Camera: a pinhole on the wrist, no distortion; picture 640 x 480 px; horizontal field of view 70.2 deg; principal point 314.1 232.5 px. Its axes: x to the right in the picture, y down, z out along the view. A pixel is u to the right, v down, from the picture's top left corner.
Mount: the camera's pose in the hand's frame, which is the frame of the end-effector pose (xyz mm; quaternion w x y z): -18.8 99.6 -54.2 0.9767 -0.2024 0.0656 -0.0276
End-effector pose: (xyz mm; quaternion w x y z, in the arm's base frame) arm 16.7 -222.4 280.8 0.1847 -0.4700 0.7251 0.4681
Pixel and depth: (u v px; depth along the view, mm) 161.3 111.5 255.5
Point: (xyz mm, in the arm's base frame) -109.5 14.0 297.0
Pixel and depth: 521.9 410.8 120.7
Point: -173.6 -201.7 321.6
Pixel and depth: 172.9 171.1 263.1
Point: -139.0 9.3 312.3
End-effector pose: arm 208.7 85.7 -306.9 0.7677 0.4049 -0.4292 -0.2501
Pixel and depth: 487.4 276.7 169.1
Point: 176.3 96.6 -102.5
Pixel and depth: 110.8 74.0 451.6
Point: -248.3 103.7 -121.0
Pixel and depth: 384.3 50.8 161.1
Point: 126.7 75.2 -174.7
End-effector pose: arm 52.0 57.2 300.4 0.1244 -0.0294 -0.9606 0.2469
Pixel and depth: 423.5 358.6 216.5
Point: -40.1 218.3 106.1
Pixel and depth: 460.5 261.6 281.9
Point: -102.9 176.3 63.4
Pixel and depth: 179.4 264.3 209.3
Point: 65.0 162.3 76.2
